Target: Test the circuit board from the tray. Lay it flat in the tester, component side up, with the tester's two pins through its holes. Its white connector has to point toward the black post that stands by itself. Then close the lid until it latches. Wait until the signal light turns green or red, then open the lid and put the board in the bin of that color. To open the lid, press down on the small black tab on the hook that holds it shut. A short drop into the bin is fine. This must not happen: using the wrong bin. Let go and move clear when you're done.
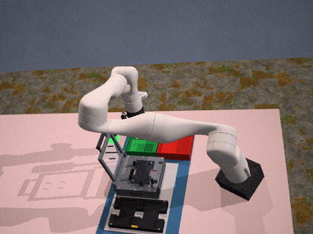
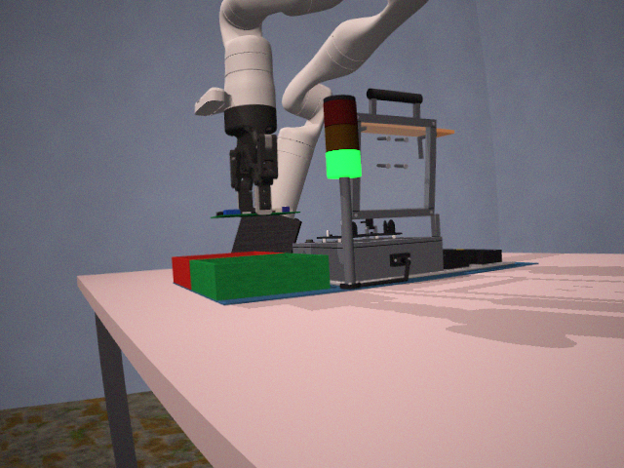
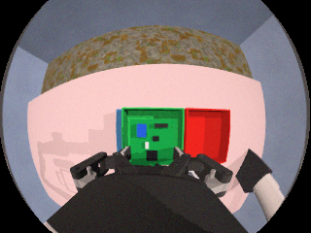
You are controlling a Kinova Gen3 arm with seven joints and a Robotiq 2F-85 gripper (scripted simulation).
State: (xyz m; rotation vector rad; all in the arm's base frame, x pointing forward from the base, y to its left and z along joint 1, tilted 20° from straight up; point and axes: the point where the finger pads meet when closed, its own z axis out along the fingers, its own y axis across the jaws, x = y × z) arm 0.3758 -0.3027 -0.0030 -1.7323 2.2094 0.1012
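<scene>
My gripper is now 100 mm above the green bin. From my hand the other things lie so: tester lid: 180 mm to the left, 110 mm ahead, 70 mm above; green circuit board: 10 mm below; red bin: 150 mm behind, 100 mm below, 30 mm to the left.
</scene>
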